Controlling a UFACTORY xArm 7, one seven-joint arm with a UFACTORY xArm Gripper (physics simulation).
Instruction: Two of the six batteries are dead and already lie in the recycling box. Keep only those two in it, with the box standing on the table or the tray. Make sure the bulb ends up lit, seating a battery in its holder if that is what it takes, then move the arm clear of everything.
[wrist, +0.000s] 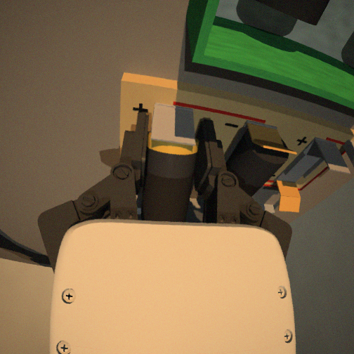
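Note:
My gripper is shut on a dark battery with a yellow band at its upper end. One finger is on each side of it. The band end meets a pale end block on the tan holder board, which has plus and minus marks and red lines. The battery's lower end is hidden behind the gripper body, so its seating cannot be told. The green recycling box shows in part at the upper right, with a dark rounded thing inside. The bulb does not show.
Right of the fingers, a dark blocky thing stands close by on the board. Farther right are a grey bracket and a small orange block. A dark curved strip lies at the left edge.

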